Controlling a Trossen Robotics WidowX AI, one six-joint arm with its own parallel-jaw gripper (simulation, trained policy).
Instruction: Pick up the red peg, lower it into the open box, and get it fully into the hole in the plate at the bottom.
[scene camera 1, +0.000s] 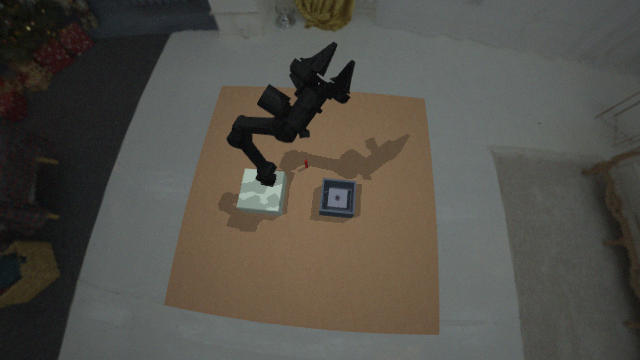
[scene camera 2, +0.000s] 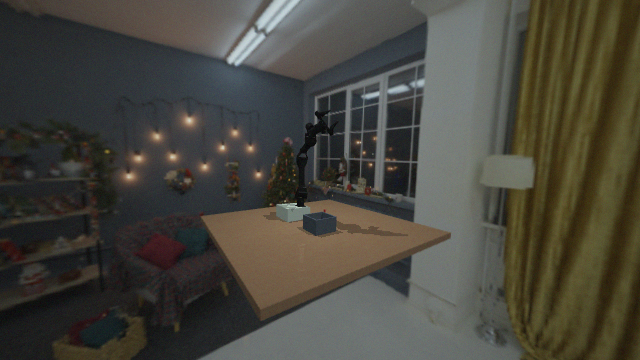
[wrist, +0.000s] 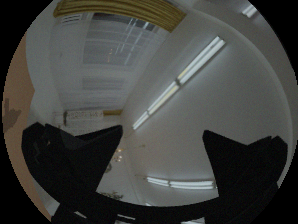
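Observation:
The gripper appears in scene camera 1 and in the wrist view: the gripper (scene camera 1: 345, 52) is the same gripper (wrist: 164, 132). A dark blue box (scene camera 1: 327, 183) is part of the scene too, though in the wrist view the box is out of frame.

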